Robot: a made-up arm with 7 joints. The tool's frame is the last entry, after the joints. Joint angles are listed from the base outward.
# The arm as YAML. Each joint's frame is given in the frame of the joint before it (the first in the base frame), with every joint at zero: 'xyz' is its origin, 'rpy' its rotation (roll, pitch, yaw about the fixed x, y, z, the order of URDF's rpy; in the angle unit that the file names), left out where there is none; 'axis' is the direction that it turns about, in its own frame. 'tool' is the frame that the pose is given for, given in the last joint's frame.
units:
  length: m
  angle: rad
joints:
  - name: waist
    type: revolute
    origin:
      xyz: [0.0, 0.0, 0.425]
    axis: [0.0, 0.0, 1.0]
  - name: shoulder
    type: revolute
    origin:
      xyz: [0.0, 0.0, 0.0]
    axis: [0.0, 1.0, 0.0]
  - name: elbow
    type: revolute
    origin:
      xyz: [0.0, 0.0, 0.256]
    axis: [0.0, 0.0, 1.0]
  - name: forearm
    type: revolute
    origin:
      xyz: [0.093, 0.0, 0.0]
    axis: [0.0, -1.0, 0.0]
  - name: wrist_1
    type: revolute
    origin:
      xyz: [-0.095, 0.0, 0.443]
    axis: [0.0, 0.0, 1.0]
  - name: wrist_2
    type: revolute
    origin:
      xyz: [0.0, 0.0, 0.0]
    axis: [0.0, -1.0, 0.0]
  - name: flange
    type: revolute
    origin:
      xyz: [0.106, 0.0, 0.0]
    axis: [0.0, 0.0, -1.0]
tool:
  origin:
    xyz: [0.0, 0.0, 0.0]
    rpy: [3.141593, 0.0, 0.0]
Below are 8 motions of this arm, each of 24 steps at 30 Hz.
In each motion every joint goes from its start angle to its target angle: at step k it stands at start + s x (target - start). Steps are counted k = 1, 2, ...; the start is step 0. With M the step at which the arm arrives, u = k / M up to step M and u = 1 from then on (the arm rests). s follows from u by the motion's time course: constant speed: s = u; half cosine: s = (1 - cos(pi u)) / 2; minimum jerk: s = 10 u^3 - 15 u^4 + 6 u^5.
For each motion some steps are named. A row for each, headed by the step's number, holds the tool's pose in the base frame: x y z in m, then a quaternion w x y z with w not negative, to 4 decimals.
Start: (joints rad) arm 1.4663 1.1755 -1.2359 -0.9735 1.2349 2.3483 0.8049
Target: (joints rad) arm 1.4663 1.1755 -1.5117 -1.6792 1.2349 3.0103 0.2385
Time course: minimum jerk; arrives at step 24
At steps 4, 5, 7, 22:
4: 0.5231 0.5669 0.5968 0.2890 -0.9142 0.1455 -0.2441
5: 0.5291 0.5576 0.5964 0.2865 -0.9112 0.1472 -0.2569
7: 0.5459 0.5289 0.5960 0.2769 -0.9016 0.1520 -0.2955
22: 0.5930 0.2254 0.6148 0.0386 -0.7625 0.1811 -0.6199

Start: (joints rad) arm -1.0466 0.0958 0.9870 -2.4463 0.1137 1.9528 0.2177
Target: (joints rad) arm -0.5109 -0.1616 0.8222 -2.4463 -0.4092 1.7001 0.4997
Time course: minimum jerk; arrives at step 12
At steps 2, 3, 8, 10, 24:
2: 0.5378 -0.0224 0.3244 0.0478 -0.9475 0.1506 0.2779
3: 0.5382 -0.0087 0.3279 0.0201 -0.9497 0.1385 0.2801
8: 0.5213 0.1237 0.3708 0.2606 0.9361 -0.0400 -0.2326
10: 0.5114 0.1550 0.3844 0.3273 0.9232 -0.0230 -0.2003
24: 0.5092 0.1612 0.3873 0.3404 0.9201 -0.0200 -0.1928

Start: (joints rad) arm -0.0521 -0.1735 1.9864 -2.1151 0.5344 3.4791 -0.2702
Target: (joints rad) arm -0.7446 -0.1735 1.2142 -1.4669 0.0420 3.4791 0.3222
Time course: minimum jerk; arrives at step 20
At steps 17, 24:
17: 0.3596 0.2874 0.9315 0.3137 -0.5101 -0.0995 -0.7946
24: 0.3642 0.2721 0.9393 0.3036 -0.5033 -0.0899 -0.8040

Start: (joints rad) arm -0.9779 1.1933 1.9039 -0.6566 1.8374 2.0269 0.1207
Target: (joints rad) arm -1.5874 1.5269 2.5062 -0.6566 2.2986 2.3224 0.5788
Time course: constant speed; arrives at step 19
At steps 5, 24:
5: 0.5856 -0.4550 0.7527 0.9658 0.2413 -0.0853 0.0417
24: 0.2538 -0.6887 0.7239 0.8077 0.4115 -0.3711 0.2014

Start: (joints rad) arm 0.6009 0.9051 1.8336 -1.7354 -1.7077 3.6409 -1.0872
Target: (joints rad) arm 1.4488 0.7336 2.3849 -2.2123 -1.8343 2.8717 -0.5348
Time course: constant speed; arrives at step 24
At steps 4, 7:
4: -0.2896 0.3307 0.7806 0.4092 0.4713 -0.3460 -0.7005
7: -0.3469 0.2490 0.7879 0.4498 0.5112 -0.3400 -0.6487

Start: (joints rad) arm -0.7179 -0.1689 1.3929 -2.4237 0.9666 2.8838 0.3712
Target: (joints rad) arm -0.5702 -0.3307 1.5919 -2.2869 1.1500 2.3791 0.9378
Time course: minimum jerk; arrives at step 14
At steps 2, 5, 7, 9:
2: 0.4533 0.2640 0.4575 0.2570 -0.9228 0.2544 -0.1326
5: 0.4383 0.3074 0.4601 0.2679 -0.9212 0.2739 -0.0677
7: 0.4149 0.3567 0.4610 0.2665 -0.9178 0.2941 0.0079
9: 0.3846 0.4049 0.4595 0.2499 -0.9128 0.3121 0.0829

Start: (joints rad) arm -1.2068 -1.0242 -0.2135 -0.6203 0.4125 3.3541 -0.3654
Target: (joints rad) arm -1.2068 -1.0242 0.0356 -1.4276 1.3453 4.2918 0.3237
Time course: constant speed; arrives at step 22
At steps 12, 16, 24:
12: -0.1920 0.2509 1.0102 0.1576 -0.3682 0.0290 0.9158
16: -0.1482 0.1889 1.0129 0.0354 -0.4105 -0.0248 0.9108
24: -0.0717 0.1119 0.9981 0.0994 0.4946 0.1187 -0.8552

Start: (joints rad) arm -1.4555 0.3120 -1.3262 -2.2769 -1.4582 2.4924 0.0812
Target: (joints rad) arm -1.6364 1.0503 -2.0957 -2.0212 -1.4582 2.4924 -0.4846
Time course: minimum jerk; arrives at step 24
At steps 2, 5, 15, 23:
2: -0.4846 -0.2606 0.3659 0.0961 0.5944 -0.5889 -0.5391
5: -0.5024 -0.2351 0.3716 0.0722 0.5822 -0.5818 -0.5633
15: -0.5822 0.0050 0.5627 0.2048 -0.3957 0.4518 0.7729
23: -0.5558 0.0365 0.6847 0.3149 -0.2919 0.3762 0.8210

